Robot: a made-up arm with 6 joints.
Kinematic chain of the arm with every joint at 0, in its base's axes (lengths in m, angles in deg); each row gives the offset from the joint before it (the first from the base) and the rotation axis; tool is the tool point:
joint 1: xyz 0 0 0.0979 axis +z
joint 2: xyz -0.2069 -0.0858 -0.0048 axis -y
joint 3: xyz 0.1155 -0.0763 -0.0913 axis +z
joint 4: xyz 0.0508 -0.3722 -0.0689 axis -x
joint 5: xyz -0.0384 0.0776 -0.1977 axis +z
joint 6: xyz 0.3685 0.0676 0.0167 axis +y
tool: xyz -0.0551 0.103 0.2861
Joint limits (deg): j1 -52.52..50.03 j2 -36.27..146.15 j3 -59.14..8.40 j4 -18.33..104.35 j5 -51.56..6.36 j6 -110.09..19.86
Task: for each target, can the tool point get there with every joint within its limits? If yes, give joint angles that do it. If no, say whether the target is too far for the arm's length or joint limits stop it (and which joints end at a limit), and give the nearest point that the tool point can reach.
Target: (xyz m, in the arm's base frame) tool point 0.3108 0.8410 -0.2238
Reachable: no: joint limits stop it (at a limit: joint 1, joint 3, joint 5, joint 6) | nearest point 0.4004 0.1635 -0.0846 | short by 0.697 m
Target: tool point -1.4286 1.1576 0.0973
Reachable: no: too far | nearest point -0.9785 0.2619 0.0048 | short by 1.007 m
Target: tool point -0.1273 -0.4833 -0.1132
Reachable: yes | joints -37.99 39.07 -22.58 10.86 -35.43 -88.12
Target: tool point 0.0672 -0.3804 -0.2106
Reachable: yes | joints -6.22 9.81 1.73 23.05 -14.32 -66.01
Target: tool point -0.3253 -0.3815 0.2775
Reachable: yes | joints -41.15 108.83 -48.19 50.75 -22.31 -28.66
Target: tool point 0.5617 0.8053 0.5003
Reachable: no: joint limits stop it (at a limit: joint 1, joint 3, joint 5, joint 6) | nearest point 0.4852 0.1534 0.3117 | short by 0.683 m
